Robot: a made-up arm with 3 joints. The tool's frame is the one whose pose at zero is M. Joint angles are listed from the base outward.
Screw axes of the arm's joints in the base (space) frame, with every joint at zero. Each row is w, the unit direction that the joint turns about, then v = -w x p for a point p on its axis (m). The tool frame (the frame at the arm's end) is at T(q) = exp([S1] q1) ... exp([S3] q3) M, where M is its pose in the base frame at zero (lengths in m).
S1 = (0, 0, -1, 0, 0, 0)
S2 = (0, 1, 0, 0.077, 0, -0.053)
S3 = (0, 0, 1, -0.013, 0.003, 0)
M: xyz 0.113 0.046 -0.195 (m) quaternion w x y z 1 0 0 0
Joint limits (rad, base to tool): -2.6..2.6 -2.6..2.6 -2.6..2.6
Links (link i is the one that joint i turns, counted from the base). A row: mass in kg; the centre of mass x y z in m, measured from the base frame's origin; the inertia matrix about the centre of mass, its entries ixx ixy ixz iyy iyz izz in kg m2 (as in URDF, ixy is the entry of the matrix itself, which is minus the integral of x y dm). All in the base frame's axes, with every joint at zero. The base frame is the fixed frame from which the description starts. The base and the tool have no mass.
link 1: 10.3; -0.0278 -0.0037 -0.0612; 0.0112 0 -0.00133 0.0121 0 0.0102
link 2: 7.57; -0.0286 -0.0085 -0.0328; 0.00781 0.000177 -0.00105 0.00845 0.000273 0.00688
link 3: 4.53; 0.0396 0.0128 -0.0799; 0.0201 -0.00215 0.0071 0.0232 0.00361 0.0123
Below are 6 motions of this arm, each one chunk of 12 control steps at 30 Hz.
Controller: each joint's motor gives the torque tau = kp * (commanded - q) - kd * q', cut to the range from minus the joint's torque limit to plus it. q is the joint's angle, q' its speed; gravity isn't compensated. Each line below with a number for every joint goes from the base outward.
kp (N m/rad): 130 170 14
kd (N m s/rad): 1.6 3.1 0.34
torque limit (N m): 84 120 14
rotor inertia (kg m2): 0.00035 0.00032 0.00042
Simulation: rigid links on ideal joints. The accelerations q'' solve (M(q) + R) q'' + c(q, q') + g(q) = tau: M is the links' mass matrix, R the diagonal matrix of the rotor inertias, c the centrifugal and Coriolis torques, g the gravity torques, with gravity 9.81 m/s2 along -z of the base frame. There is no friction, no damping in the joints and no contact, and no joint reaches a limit. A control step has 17 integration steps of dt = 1/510 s. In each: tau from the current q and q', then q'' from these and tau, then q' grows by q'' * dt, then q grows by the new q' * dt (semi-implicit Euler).
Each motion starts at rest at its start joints. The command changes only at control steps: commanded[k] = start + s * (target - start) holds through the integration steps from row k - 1 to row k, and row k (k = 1, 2, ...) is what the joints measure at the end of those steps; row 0 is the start. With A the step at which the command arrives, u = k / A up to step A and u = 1 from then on. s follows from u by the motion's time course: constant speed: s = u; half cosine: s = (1 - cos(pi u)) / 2; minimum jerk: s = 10 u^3 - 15 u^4 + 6 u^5; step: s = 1 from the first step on.
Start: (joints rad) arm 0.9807 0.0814 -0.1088
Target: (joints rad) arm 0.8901 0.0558 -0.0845
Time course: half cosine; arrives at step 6
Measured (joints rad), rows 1 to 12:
1: 0.9756 0.1045 -0.1157
2: 0.9576 0.1215 -0.1252
3: 0.9339 0.1129 -0.1230
4: 0.9107 0.0986 -0.1096
5: 0.8930 0.0918 -0.0910
6: 0.8863 0.0918 -0.0734
7: 0.8871 0.0932 -0.0665
8: 0.8888 0.0934 -0.0739
9: 0.8902 0.0928 -0.0871
10: 0.8912 0.0925 -0.0975
11: 0.8914 0.0926 -0.1012
12: 0.8908 0.0928 -0.0988

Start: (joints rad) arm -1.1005 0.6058 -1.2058
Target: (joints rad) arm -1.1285 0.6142 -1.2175
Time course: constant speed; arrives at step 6
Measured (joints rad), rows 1 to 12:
1: -1.1058 0.6340 -1.1876
2: -1.1083 0.6556 -1.1588
3: -1.1144 0.6536 -1.1447
4: -1.1220 0.6483 -1.1438
5: -1.1261 0.6491 -1.1491
6: -1.1290 0.6526 -1.1580
7: -1.1284 0.6536 -1.1645
8: -1.1277 0.6531 -1.1674
9: -1.1282 0.6527 -1.1667
10: -1.1285 0.6527 -1.1637
11: -1.1287 0.6527 -1.1607
12: -1.1287 0.6527 -1.1595

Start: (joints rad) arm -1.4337 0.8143 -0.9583
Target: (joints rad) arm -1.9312 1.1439 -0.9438
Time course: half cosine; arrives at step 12
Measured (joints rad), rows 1 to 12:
1: -1.4446 0.8439 -0.9436
2: -1.4670 0.8790 -0.9192
3: -1.5092 0.9024 -0.9037
4: -1.5660 0.9294 -0.8979
5: -1.6273 0.9677 -0.8967
6: -1.6910 1.0123 -0.8964
7: -1.7553 1.0559 -0.8956
8: -1.8154 1.0949 -0.8944
9: -1.8663 1.1283 -0.8938
10: -1.9043 1.1543 -0.8949
11: -1.9273 1.1710 -0.8975
12: -1.9337 1.1769 -0.9005

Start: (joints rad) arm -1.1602 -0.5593 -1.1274
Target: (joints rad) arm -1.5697 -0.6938 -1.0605
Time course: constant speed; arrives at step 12
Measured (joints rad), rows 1 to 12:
1: -1.1885 -0.5563 -1.1595
2: -1.2323 -0.5582 -1.1942
3: -1.2672 -0.5698 -1.1954
4: -1.2989 -0.5849 -1.1764
5: -1.3345 -0.5981 -1.1553
6: -1.3715 -0.6090 -1.1384
7: -1.4064 -0.6197 -1.1277
8: -1.4395 -0.6313 -1.1236
9: -1.4724 -0.6432 -1.1242
10: -1.5058 -0.6549 -1.1255
11: -1.5398 -0.6663 -1.1242
12: -1.5741 -0.6778 -1.1195

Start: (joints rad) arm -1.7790 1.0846 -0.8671
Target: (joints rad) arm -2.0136 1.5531 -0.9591
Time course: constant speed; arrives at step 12
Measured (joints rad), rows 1 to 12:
1: -1.8046 1.1334 -0.8489
2: -1.8220 1.1964 -0.8281
3: -1.8350 1.2381 -0.8244
4: -1.8578 1.2700 -0.8334
5: -1.8808 1.3046 -0.8500
6: -1.8998 1.3435 -0.8664
7: -1.9183 1.3830 -0.8762
8: -1.9378 1.4210 -0.8798
9: -1.9573 1.4581 -0.8814
10: -1.9766 1.4955 -0.8846
11: -1.9959 1.5335 -0.8905
12: -2.0155 1.5714 -0.8984

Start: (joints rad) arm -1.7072 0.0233 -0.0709
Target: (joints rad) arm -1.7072 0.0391 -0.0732
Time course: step
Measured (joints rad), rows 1 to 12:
1: -1.7061 0.0575 -0.0755
2: -1.7078 0.0870 -0.0809
3: -1.7081 0.0845 -0.0792
4: -1.7073 0.0747 -0.0767
5: -1.7070 0.0727 -0.0774
6: -1.7071 0.0753 -0.0790
7: -1.7072 0.0766 -0.0796
8: -1.7072 0.0761 -0.0792
9: -1.7072 0.0756 -0.0787
10: -1.7072 0.0756 -0.0784
11: -1.7072 0.0758 -0.0783
12: -1.7072 0.0758 -0.0783

